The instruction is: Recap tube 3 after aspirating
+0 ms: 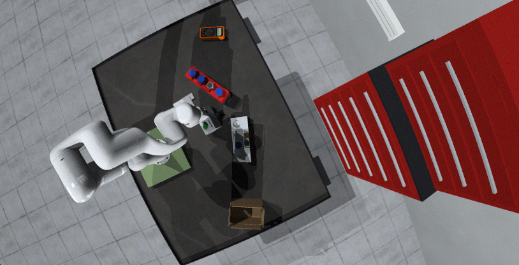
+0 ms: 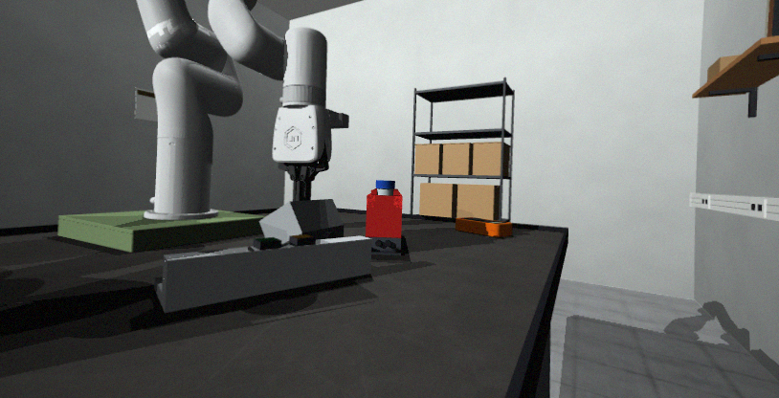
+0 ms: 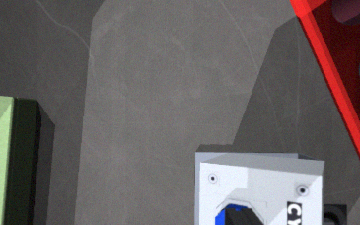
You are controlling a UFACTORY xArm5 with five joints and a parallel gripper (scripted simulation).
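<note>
My hand is 3 cm above the blue cycle key. Round my hand: green ready key 4 cm to the right, 3 cm below; then key housing 4 cm below, 2 cm to the right, 2 cm ahead; then orange multimeter 38 cm to the left, 24 cm ahead, 8 cm below.
</note>
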